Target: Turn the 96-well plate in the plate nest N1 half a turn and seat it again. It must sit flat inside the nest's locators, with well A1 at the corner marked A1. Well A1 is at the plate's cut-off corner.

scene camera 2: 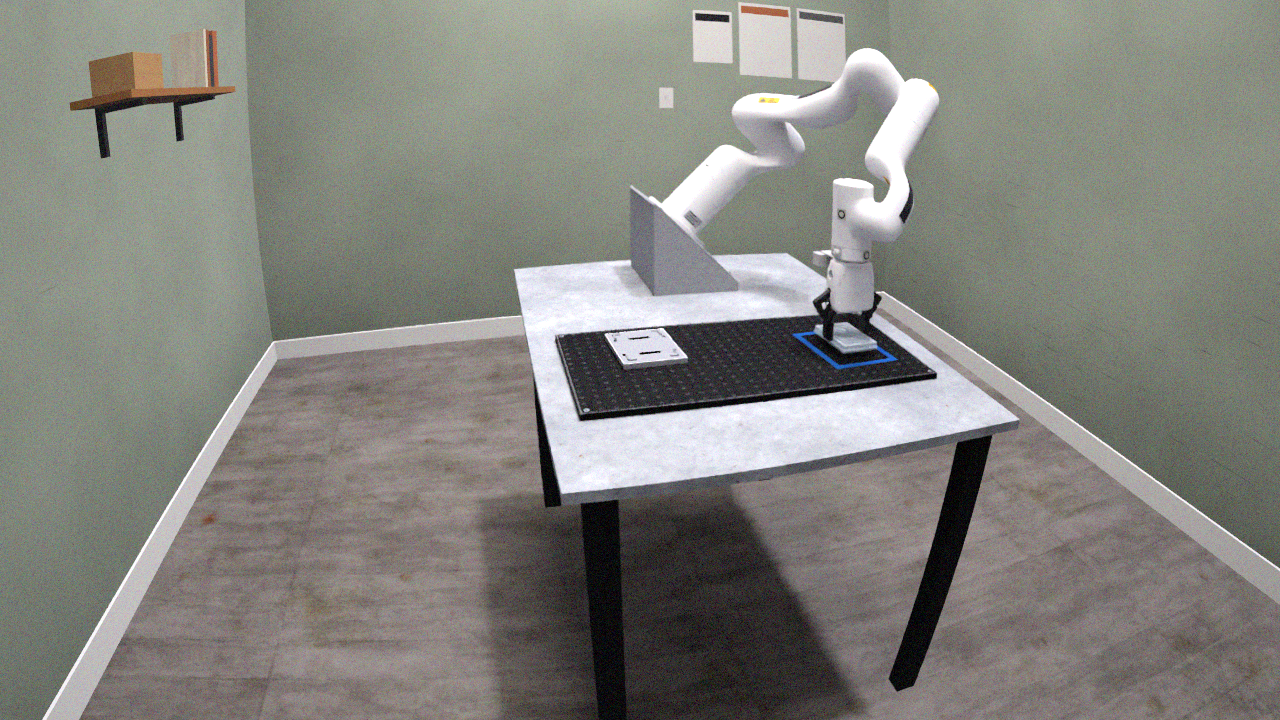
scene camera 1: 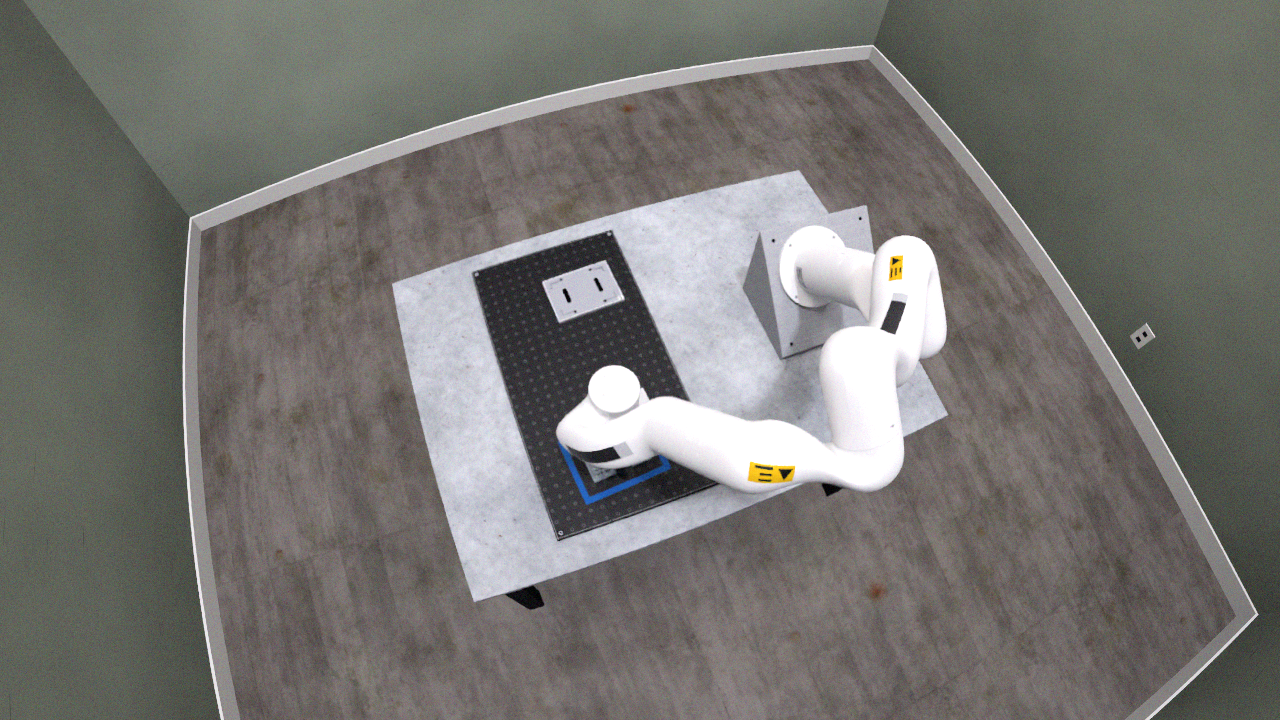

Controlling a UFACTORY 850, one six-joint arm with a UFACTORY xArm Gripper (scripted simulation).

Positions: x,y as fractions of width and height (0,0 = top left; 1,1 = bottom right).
I see a 96-well plate (scene camera 2: 0.66,0.47) and a slotted fixture plate (scene camera 1: 0.46,0.41).
